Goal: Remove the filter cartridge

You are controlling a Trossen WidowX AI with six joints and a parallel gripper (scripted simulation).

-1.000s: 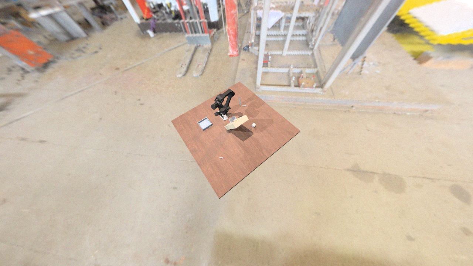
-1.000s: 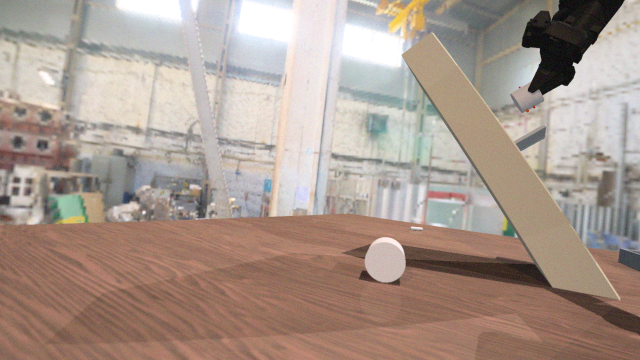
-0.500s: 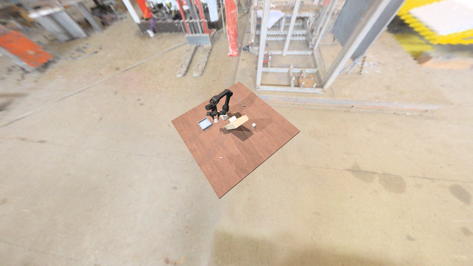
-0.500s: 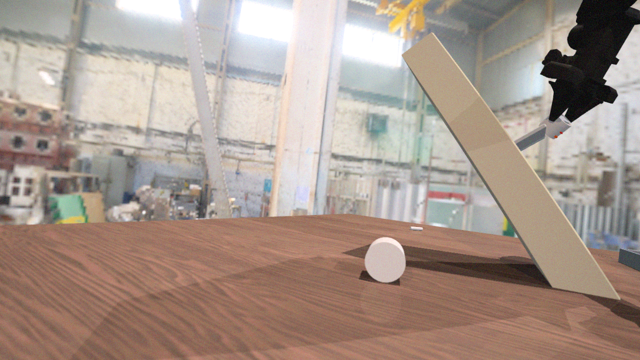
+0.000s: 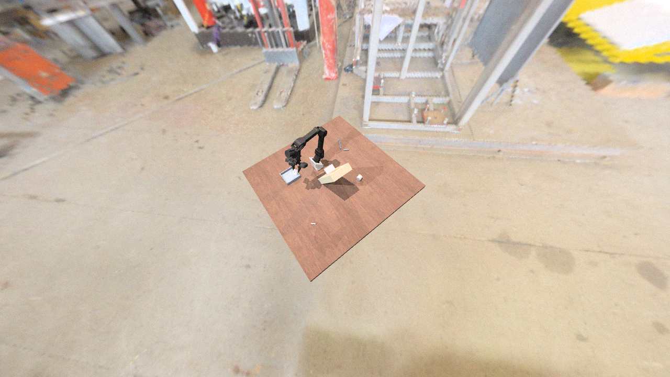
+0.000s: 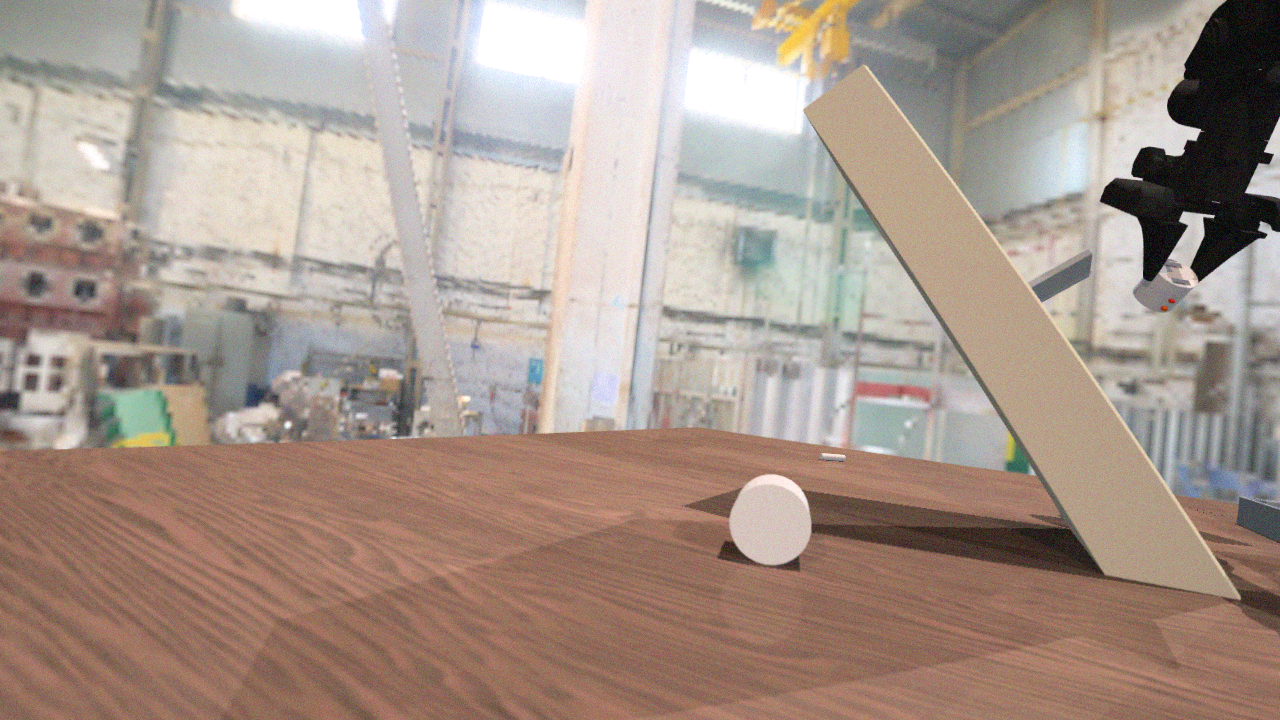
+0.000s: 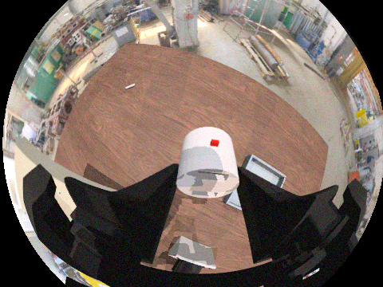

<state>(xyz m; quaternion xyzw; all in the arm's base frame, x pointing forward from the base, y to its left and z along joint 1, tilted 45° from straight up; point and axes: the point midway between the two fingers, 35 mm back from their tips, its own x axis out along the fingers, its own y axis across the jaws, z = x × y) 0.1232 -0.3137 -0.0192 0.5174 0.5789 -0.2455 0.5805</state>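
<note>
The grey tray lies 250 mm below my gripper tip, 180 mm behind it and 30 mm to the right of it. The rest, counted from my gripper tip: small white bit: 380 mm ahead, 260 mm below, 120 mm to the right.
</note>
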